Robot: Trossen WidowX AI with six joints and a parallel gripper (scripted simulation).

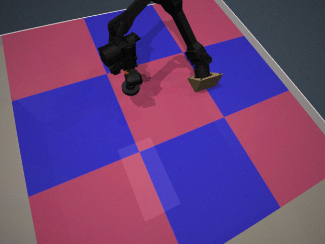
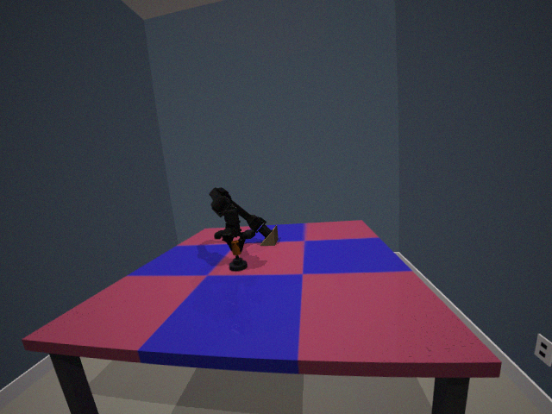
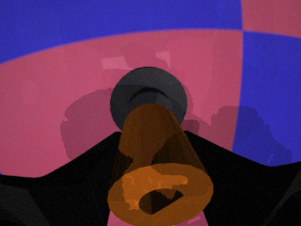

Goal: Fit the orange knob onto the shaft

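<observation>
Now: the pedestal 5 cm below my gripper tip. The rest, counted from my gripper tip: orange knob 2 cm above.
</observation>
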